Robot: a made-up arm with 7 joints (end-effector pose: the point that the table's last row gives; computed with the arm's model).
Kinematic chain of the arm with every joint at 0, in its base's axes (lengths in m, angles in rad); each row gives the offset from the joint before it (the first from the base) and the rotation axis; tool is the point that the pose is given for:
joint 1: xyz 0 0 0.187 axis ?
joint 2: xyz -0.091 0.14 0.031 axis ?
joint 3: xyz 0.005 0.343 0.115 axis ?
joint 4: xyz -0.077 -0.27 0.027 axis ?
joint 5: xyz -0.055 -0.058 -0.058 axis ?
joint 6: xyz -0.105 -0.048 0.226 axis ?
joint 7: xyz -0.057 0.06 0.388 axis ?
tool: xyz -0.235 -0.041 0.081
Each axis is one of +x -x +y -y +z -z.
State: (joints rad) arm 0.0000 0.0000 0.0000 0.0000 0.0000 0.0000 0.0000
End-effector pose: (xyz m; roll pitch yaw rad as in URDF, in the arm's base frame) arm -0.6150 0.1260 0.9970 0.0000 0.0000 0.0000
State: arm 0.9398 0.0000 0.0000 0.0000 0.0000 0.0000 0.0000
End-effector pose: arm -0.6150 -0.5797 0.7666 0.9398 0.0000 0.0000
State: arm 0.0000 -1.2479 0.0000 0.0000 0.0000 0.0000 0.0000
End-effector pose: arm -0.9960 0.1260 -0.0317 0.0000 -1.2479 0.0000
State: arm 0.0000 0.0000 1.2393 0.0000 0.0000 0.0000 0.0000
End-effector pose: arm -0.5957 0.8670 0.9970 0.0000 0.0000 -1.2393
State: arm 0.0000 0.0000 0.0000 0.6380 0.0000 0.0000 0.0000
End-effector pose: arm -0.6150 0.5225 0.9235 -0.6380 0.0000 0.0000
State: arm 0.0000 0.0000 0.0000 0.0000 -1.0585 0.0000 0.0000
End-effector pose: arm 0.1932 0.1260 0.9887 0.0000 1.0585 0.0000
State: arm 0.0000 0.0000 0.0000 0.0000 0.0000 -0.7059 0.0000
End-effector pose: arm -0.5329 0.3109 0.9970 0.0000 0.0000 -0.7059
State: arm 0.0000 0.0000 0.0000 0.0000 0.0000 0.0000 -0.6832
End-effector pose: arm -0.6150 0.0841 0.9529 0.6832 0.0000 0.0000
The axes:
joint 1: +x
joint 2: +y
joint 3: -z
joint 4: -x
joint 5: -y
joint 6: +z
joint 7: -x

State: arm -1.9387 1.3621 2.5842 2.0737 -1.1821 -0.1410 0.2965
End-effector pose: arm -0.2401 0.1455 0.0400 -1.0712 0.7584 0.9774
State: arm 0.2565 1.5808 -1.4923 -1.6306 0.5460 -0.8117 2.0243
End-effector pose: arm 0.2323 -0.0337 -0.4156 1.4360 0.1984 2.4404
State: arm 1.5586 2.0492 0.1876 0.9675 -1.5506 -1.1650 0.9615
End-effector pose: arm -0.3199 0.4600 0.4740 -2.8664 0.9867 0.1859
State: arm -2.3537 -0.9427 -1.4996 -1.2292 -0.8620 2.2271 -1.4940
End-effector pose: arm 0.3502 -0.2109 -0.7405 -1.7903 0.1663 2.2849
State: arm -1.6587 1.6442 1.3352 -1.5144 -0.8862 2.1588 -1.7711
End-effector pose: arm -0.2452 0.4721 0.1191 1.3126 0.2891 0.3917
